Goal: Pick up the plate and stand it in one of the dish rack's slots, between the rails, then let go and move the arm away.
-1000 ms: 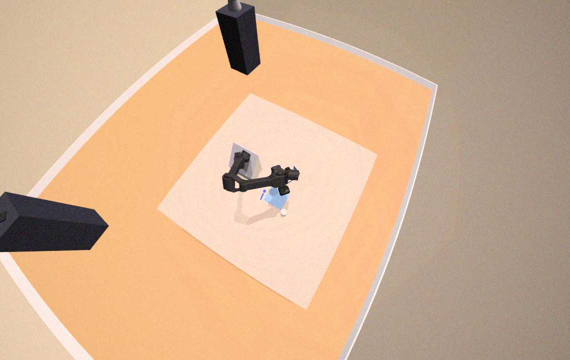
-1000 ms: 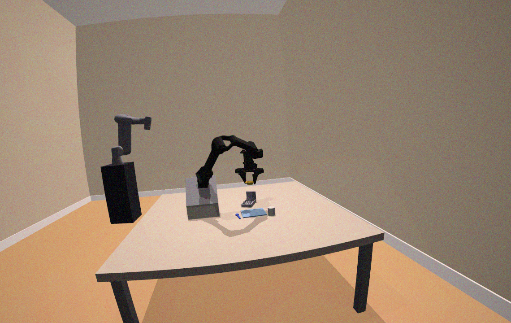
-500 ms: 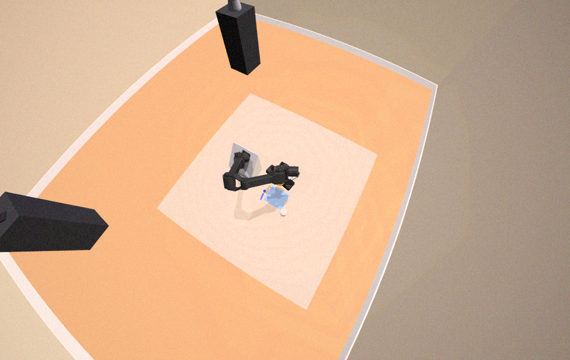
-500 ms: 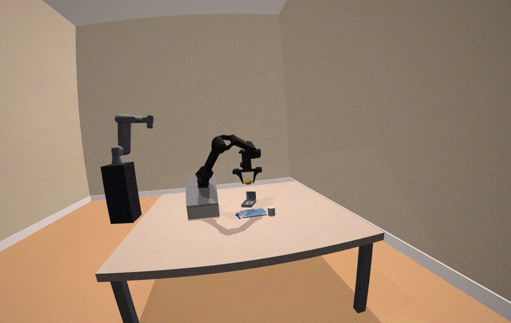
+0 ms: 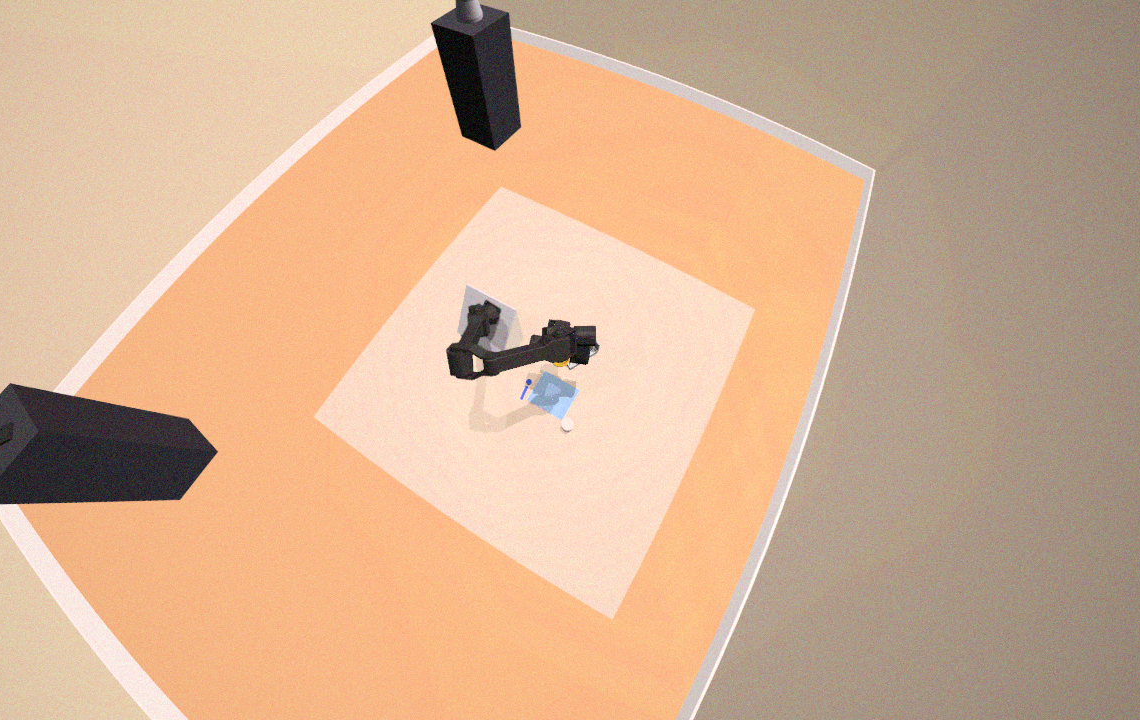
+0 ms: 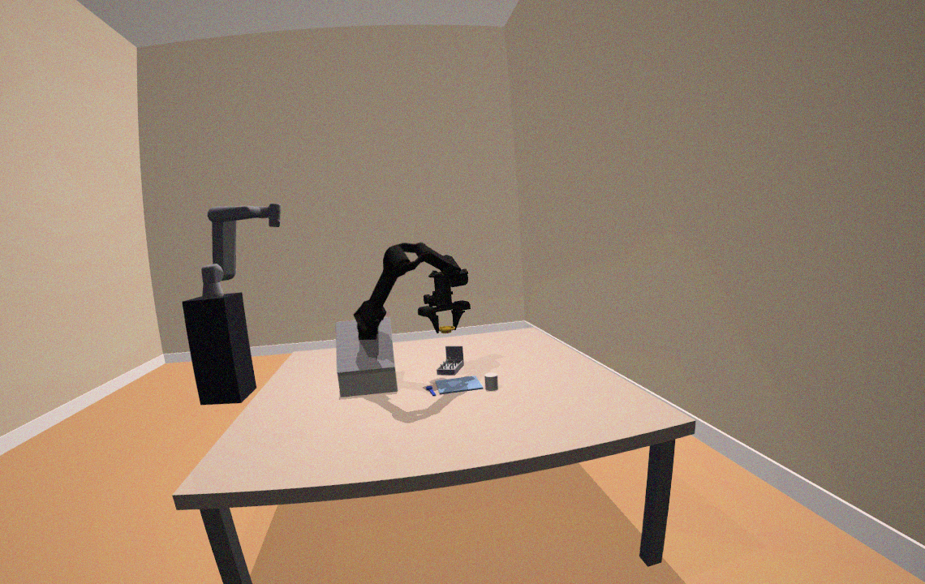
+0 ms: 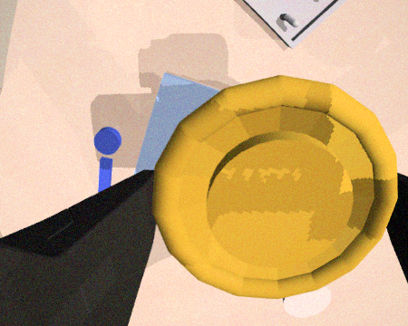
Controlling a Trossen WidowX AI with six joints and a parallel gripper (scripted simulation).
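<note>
My gripper tip is now 16 cm above the dish rack, 11 cm to the right of it and 1 cm short of it. Round my gripper tip: blue spoon (18 cm below, 11 cm to the right, 8 cm behind); then light blue mat (18 cm below, 8 cm to the right, 2 cm ahead); then yellow plate (1 cm above).
</note>
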